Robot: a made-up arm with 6 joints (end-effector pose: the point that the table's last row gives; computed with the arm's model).
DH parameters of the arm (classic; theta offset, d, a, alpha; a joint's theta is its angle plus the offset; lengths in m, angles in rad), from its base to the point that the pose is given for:
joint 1: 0 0.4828 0.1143 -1.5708
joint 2: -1.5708 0 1.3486 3.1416
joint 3: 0 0 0.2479 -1.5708
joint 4: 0 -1.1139 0 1.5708
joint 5: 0 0 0 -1.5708
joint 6: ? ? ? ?
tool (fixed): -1.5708 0 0 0
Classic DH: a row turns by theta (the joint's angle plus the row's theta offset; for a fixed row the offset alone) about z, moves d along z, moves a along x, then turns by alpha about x.
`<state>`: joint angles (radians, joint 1 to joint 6).
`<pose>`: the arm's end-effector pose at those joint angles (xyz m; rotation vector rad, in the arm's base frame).
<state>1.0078 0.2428 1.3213 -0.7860 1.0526 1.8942</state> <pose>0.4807 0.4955 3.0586 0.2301 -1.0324 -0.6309</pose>
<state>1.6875 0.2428 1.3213 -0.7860 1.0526 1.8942</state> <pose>0.0625 0.6875 3.0586 0.5507 -0.8801 -0.0143</pose>
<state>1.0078 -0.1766 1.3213 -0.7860 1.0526 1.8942</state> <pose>-0.1050 -0.4327 3.0640 0.6223 -1.1298 -0.7999</pose>
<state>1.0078 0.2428 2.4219 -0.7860 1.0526 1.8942</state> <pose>-0.1912 -0.5692 2.5771 1.2880 -1.2258 -1.0490</pose>
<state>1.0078 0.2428 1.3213 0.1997 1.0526 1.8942</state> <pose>0.3011 0.5517 3.0846 -0.3560 -1.5874 -1.2551</pose>
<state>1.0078 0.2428 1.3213 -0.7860 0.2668 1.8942</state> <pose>0.4709 0.6653 3.1075 -0.2402 -1.2554 0.0211</pose>
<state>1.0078 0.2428 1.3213 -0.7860 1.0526 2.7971</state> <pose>0.4807 0.4955 3.0586 -0.5594 -0.6622 -1.0312</pose>
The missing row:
joint 6: 1.5708 -0.2312 0 1.5708
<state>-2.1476 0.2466 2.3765 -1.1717 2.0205 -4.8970</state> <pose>0.0425 0.4171 2.4753 0.4751 2.2495 0.6389</pose>
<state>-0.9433 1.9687 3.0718 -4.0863 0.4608 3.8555</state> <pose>1.1158 -1.3965 1.2240 -0.3399 -0.6994 -0.4782</pose>
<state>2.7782 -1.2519 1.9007 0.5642 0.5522 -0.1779</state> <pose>2.2886 -0.9397 0.5408 2.6350 -0.7722 -0.8356</pose>
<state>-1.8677 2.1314 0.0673 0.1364 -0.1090 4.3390</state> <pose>-0.2422 -0.7798 -1.5234 -1.6624 -0.0828 1.6563</pose>
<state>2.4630 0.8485 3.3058 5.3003 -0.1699 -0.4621</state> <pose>0.0236 -0.0608 2.0472 -1.7171 0.0881 -1.2629</pose>
